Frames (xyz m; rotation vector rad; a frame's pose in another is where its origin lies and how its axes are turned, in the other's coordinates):
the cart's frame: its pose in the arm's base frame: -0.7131 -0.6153 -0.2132 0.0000 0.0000 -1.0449
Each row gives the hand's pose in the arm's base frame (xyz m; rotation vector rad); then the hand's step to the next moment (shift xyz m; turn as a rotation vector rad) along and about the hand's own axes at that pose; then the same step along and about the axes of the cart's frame.
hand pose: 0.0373 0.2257 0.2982 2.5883 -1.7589 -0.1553
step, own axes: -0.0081 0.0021 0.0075 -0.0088 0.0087 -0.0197
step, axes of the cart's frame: -0.0089 -0.0012 -0.0067 -0.0083 -0.0063 0.0208
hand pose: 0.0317 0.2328 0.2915 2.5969 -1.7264 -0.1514
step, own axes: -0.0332 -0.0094 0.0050 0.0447 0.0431 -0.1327
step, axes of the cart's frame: -0.0320 0.0133 -0.0033 0.0492 -0.0405 0.1319
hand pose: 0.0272 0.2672 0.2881 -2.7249 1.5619 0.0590
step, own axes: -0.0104 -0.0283 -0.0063 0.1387 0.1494 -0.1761
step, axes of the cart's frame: -0.0103 0.0284 0.0061 0.1450 -0.1456 0.1742
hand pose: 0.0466 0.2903 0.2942 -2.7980 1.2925 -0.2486
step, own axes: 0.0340 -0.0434 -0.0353 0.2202 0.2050 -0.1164
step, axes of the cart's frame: 0.0216 0.0435 0.0439 0.2411 -0.1781 0.1193
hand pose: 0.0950 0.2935 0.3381 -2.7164 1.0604 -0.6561
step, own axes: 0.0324 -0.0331 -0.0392 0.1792 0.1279 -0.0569
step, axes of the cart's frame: 0.0091 0.0221 0.0558 0.1923 -0.0956 0.0747
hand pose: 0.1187 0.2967 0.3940 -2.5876 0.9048 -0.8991
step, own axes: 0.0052 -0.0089 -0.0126 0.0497 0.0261 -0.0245
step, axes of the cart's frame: -0.0030 0.0011 0.0160 0.0468 -0.0239 0.0314
